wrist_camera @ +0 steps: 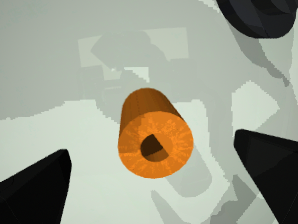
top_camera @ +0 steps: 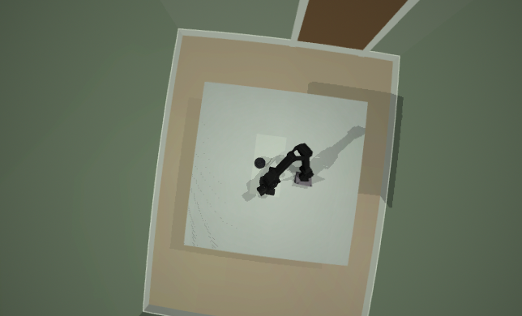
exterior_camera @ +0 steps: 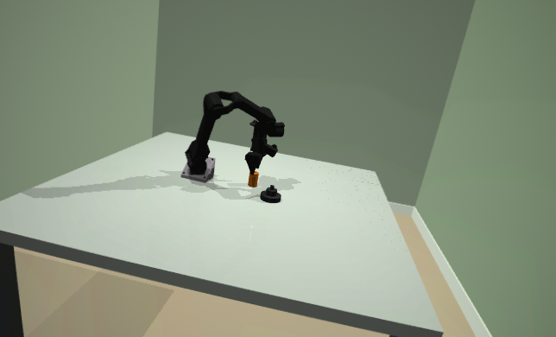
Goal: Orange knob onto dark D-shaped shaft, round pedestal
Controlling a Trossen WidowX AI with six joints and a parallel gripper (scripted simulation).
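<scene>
Right now my gripper tip is 30 mm above the orange knob. From my gripper tip the other things lie so: round dark pedestal: 120 mm to the right, 90 mm ahead, 30 mm below.
</scene>
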